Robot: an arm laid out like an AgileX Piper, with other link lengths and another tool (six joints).
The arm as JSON. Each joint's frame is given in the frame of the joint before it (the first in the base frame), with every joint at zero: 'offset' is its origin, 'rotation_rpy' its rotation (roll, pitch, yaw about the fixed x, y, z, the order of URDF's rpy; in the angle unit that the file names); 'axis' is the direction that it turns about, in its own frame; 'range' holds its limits. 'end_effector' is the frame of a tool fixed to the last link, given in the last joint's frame.
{
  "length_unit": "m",
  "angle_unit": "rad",
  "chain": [
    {
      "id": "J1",
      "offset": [
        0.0,
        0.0,
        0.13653
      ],
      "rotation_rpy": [
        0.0,
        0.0,
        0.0
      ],
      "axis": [
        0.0,
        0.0,
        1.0
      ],
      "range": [
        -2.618,
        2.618
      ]
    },
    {
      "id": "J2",
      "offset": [
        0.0,
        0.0,
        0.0
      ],
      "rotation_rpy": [
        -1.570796,
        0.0,
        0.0
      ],
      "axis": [
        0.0,
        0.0,
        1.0
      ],
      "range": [
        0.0,
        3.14
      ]
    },
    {
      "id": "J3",
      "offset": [
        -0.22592,
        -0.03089,
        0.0
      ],
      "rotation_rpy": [
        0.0,
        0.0,
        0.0
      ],
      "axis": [
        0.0,
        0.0,
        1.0
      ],
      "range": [
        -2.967,
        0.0
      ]
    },
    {
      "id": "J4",
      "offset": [
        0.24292,
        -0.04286,
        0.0
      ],
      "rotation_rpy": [
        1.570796,
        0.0,
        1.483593
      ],
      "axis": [
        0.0,
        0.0,
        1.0
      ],
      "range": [
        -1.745,
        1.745
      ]
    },
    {
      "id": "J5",
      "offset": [
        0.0,
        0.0,
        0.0
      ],
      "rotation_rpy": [
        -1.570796,
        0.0,
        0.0
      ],
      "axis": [
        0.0,
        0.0,
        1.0
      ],
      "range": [
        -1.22,
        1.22
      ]
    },
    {
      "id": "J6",
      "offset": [
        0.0,
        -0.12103,
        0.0
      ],
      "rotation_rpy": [
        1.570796,
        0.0,
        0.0
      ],
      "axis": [
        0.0,
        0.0,
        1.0
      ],
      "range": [
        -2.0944,
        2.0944
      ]
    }
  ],
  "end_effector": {
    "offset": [
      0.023,
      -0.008,
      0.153
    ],
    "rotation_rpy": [
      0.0,
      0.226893,
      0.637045
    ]
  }
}
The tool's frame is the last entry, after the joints.
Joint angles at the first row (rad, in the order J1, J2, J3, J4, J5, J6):
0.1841, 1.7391, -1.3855, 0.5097, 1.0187, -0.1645
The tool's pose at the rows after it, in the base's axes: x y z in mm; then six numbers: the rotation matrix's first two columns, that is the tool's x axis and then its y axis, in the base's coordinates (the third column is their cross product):
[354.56 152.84 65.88 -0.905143 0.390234 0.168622 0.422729 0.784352 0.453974]
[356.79 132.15 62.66 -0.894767 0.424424 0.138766 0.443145 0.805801 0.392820]
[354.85 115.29 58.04 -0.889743 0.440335 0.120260 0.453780 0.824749 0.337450]
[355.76 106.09 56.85 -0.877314 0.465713 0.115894 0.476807 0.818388 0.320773]
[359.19 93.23 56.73 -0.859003 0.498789 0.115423 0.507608 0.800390 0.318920]
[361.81 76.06 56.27 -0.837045 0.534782 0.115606 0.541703 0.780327 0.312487]
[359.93 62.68 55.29 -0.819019 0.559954 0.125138 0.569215 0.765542 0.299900]
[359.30 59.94 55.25 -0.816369 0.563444 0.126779 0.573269 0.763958 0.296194]
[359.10 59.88 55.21 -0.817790 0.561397 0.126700 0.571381 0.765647 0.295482]
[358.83 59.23 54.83 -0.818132 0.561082 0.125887 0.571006 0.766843 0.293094]
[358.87 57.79 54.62 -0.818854 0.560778 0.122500 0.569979 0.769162 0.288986]
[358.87 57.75 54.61 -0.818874 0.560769 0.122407 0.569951 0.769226 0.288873]
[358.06 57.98 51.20 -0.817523 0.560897 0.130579 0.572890 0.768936 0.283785]
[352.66 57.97 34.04 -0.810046 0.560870 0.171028 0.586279 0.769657 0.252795]
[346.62 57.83 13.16 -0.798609 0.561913 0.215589 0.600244 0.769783 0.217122]
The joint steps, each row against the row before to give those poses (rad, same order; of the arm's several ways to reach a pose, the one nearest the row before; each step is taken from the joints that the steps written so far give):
0.0000, 0.0000, -0.0381, -0.1166, 0.0210, 0.0656
0.0000, 0.0000, -0.0137, -0.0952, 0.0134, 0.0556
0.0000, 0.0000, 0.0000, -0.0711, 0.0146, 0.0297
-0.0104, 0.0000, 0.0000, -0.0241, 0.0031, 0.0232
-0.0340, 0.0000, 0.0000, -0.0033, 0.0000, 0.0048
-0.0437, 0.0000, 0.0000, -0.0056, 0.0044, 0.0000
-0.0336, 0.0000, 0.0000, -0.0049, 0.0158, 0.0000
-0.0063, 0.0000, -0.0009, -0.0020, 0.0048, -0.0012
0.0000, 0.0000, 0.0000, 0.0000, 0.0009, -0.0025
0.0000, 0.0000, 0.0010, -0.0025, 0.0000, -0.0003
0.0000, 0.0000, -0.0001, -0.0057, 0.0000, 0.0000
0.0000, 0.0000, 0.0000, -0.0002, 0.0000, 0.0000
0.0000, 0.0096, 0.0000, 0.0011, 0.0000, 0.0000
0.0000, 0.0476, 0.0000, 0.0009, 0.0034, 0.0000
0.0000, 0.0595, 0.0000, 0.0010, -0.0024, 0.0000

